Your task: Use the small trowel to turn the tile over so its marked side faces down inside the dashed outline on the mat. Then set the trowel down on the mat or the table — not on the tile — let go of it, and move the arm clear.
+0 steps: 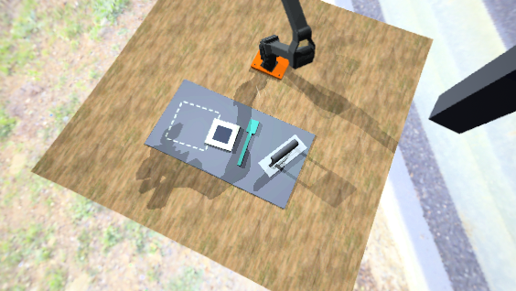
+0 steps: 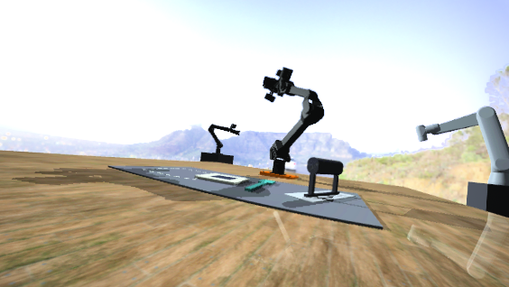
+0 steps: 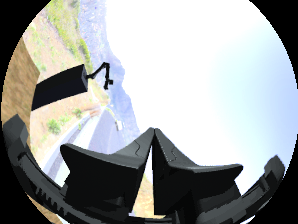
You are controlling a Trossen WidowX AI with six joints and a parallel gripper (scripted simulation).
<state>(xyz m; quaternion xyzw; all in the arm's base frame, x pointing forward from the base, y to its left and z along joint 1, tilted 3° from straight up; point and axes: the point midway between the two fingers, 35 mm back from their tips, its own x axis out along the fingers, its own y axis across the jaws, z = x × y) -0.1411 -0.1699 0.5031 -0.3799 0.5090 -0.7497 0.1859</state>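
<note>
My gripper tip is 51 cm short of the trowel, 49 cm above it and 45 cm to the right of it. From my gripper tip the other things lie so: grey mat 58 cm ahead, 54 cm below, 22 cm to the left; tile 58 cm ahead, 52 cm below, 18 cm to the left; teal flat tool 54 cm ahead, 52 cm below, 28 cm to the left.
</note>
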